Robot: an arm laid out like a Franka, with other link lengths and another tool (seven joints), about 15 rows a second.
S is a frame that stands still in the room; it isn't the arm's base.
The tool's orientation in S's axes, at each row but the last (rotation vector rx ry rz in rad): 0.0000, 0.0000, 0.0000; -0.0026, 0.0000, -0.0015; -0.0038, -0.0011, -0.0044; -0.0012, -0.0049, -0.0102; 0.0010, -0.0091, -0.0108; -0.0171, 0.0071, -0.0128; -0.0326, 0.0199, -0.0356; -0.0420, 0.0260, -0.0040; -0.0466, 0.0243, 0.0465; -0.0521, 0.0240, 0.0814; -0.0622, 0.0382, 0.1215; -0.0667, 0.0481, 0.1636
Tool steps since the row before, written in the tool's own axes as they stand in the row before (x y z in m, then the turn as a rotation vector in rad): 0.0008, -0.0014, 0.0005, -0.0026, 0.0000, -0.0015; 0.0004, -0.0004, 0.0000, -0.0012, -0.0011, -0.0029; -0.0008, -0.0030, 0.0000, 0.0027, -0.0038, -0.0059; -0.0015, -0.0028, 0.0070, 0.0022, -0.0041, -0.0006; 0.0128, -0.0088, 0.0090, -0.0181, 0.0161, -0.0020; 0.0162, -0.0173, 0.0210, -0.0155, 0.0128, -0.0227; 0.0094, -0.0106, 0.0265, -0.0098, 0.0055, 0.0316; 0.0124, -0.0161, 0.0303, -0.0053, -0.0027, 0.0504; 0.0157, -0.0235, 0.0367, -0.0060, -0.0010, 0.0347; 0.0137, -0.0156, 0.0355, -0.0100, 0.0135, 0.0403; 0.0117, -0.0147, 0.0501, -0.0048, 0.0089, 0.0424; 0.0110, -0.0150, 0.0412, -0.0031, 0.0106, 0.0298
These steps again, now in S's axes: 0.0008, -0.0014, 0.0005, -0.0026, 0.0000, -0.0015; 0.0004, -0.0004, 0.0000, -0.0012, -0.0011, -0.0029; -0.0008, -0.0030, 0.0000, 0.0027, -0.0038, -0.0059; -0.0016, -0.0028, 0.0070, 0.0022, -0.0041, -0.0006; 0.0126, -0.0089, 0.0091, -0.0179, 0.0163, -0.0021; 0.0161, -0.0171, 0.0212, -0.0155, 0.0126, -0.0228; 0.0096, -0.0101, 0.0266, -0.0090, 0.0069, 0.0316; 0.0131, -0.0149, 0.0306, -0.0040, -0.0006, 0.0506; 0.0176, -0.0210, 0.0373, -0.0051, 0.0004, 0.0349; 0.0157, -0.0125, 0.0359, -0.0102, 0.0148, 0.0398; 0.0151, -0.0099, 0.0504, -0.0044, 0.0110, 0.0420; 0.0151, -0.0101, 0.0414, -0.0035, 0.0120, 0.0292
